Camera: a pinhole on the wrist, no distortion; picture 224 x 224 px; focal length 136.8 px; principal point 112.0 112.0 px. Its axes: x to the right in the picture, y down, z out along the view. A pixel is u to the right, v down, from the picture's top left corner.
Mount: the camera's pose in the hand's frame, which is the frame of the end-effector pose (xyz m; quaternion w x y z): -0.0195 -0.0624 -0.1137 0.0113 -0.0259 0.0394 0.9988
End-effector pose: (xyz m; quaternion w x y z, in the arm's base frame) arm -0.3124 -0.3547 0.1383 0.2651 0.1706 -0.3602 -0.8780
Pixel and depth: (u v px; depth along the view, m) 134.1 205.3 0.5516
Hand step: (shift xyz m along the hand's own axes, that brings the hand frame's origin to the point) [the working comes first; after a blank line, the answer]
In the camera's frame: 0.0891 0.3762 0.5516

-0.1458 -0.3918 0.4601
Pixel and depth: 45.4 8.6 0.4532
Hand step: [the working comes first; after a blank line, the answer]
In the camera's frame: -0.2206 -0.3426 0.4532

0.1862 0.3104 0.3223
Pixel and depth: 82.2 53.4 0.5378
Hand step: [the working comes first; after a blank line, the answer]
In the camera's frame: -0.1172 -0.2304 0.5378

0.0758 0.2074 0.4099
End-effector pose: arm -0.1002 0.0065 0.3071 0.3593 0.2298 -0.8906 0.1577
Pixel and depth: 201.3 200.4 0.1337
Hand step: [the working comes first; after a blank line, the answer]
In the camera's frame: 0.0873 0.0864 0.1337

-0.1156 -0.1361 0.0216
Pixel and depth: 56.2 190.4 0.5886
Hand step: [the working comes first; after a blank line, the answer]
In the camera's frame: -0.2401 0.3373 0.5886

0.1820 -0.3568 0.5113
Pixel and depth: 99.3 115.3 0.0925
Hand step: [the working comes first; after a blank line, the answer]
In the camera's frame: -0.0086 0.0022 0.0925

-0.0157 -0.0575 -0.0210
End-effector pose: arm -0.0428 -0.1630 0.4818 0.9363 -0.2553 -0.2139 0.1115
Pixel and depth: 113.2 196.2 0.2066
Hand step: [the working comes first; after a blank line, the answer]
In the camera's frame: 0.0018 0.1272 0.2066

-0.0349 -0.1727 0.1018
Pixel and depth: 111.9 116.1 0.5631
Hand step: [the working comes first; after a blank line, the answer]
In the camera's frame: -0.0004 0.0169 0.5631

-0.0481 -0.0346 0.4482
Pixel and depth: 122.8 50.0 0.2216
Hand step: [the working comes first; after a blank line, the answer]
In the camera's frame: 0.0175 -0.1004 0.2216

-0.0458 0.0556 0.0981
